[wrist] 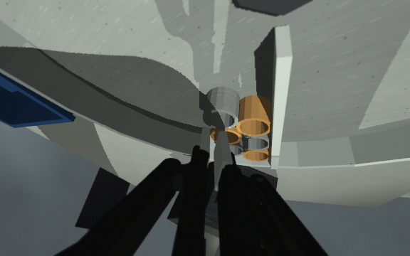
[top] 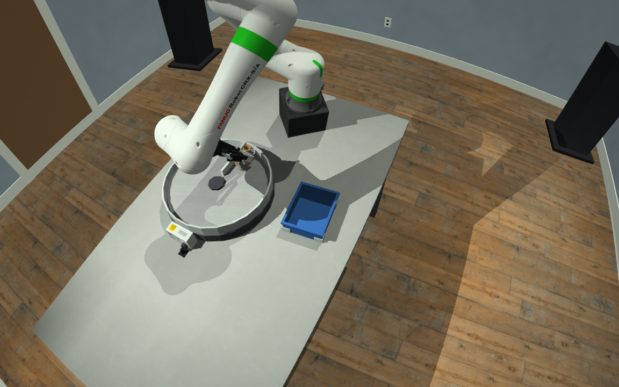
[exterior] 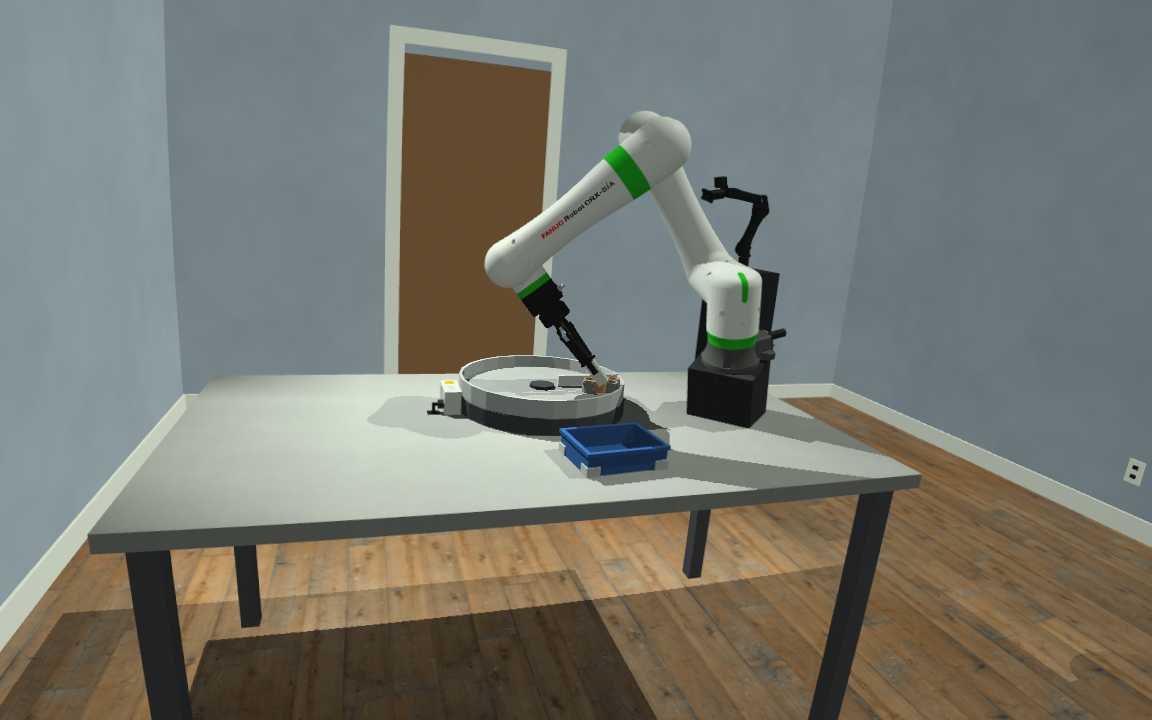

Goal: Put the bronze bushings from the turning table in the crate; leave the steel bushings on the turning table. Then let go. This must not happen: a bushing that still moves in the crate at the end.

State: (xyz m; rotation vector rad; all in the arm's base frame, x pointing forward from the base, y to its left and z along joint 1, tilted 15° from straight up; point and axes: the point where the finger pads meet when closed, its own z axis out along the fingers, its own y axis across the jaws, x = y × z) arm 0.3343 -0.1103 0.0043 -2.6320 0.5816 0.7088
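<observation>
My hand is 100 mm short of the blue crate, 290 mm to the right of it and 80 mm above it. Also, from my hand: round turning table: 120 mm ahead, 70 mm to the right, 50 mm below.
</observation>
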